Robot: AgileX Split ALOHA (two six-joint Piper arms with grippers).
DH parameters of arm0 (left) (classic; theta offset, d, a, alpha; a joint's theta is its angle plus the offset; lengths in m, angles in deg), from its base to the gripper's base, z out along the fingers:
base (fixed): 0 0 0 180
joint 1: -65.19 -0.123 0 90
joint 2: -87.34 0 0.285 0
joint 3: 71.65 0 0.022 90
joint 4: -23.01 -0.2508 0 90
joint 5: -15.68 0 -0.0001 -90
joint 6: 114.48 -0.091 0 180
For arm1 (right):
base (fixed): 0 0 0 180
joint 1: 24.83 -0.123 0 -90
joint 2: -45.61 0 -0.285 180
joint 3: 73.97 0 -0.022 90
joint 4: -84.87 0.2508 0 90
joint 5: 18.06 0 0.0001 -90
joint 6: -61.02 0.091 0 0
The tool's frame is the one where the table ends.
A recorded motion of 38 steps. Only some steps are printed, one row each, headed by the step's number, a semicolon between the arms.
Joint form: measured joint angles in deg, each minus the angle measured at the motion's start. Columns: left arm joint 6, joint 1, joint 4, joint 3, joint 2, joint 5; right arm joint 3, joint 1, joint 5, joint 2, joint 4, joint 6.
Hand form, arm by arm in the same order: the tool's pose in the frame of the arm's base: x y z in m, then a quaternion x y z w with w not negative. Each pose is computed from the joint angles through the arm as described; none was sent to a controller.
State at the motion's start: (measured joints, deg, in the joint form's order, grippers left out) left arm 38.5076 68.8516 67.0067 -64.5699 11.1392 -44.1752; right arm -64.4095 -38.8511 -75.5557 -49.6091 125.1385 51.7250
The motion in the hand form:
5: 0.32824 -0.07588 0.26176 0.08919 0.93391 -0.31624 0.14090; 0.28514 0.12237 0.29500 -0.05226 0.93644 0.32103 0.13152
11: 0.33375 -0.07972 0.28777 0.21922 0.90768 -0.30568 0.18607; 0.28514 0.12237 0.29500 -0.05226 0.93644 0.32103 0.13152
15: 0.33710 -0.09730 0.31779 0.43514 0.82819 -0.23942 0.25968; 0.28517 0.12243 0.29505 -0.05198 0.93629 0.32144 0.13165
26: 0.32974 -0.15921 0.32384 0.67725 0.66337 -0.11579 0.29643; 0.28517 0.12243 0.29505 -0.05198 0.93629 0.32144 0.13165
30: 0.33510 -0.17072 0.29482 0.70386 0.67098 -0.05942 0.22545; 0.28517 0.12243 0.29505 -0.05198 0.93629 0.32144 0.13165
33: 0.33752 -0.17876 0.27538 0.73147 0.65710 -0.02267 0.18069; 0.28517 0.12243 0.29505 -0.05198 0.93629 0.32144 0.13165
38: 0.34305 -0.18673 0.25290 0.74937 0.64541 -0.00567 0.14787; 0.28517 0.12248 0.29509 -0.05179 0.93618 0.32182 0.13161
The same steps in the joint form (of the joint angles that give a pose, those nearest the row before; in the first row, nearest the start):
5: 0.00 0.00 0.00 0.00 0.00 -0.11; 0.00 0.00 0.00 0.00 0.00 0.00
11: -12.10 0.29 -0.46 -5.79 0.05 -4.50; 0.00 0.00 0.00 0.00 0.00 0.00
15: -32.64 3.64 -3.93 -12.82 0.05 -6.44; 0.00 0.00 0.02 0.00 0.06 0.00
26: -54.06 15.76 -13.52 -17.02 1.49 -1.45; 0.00 0.00 0.02 0.00 0.06 0.00
30: -48.88 19.46 -25.31 -16.96 4.95 -0.78; 0.00 0.00 0.02 0.00 0.06 0.00
33: -47.80 21.82 -32.24 -16.85 7.43 -0.78; 0.00 0.00 0.02 0.00 0.06 0.00
38: -47.68 23.28 -35.93 -16.85 10.69 -0.11; 0.00 0.00 0.02 0.00 0.11 0.00

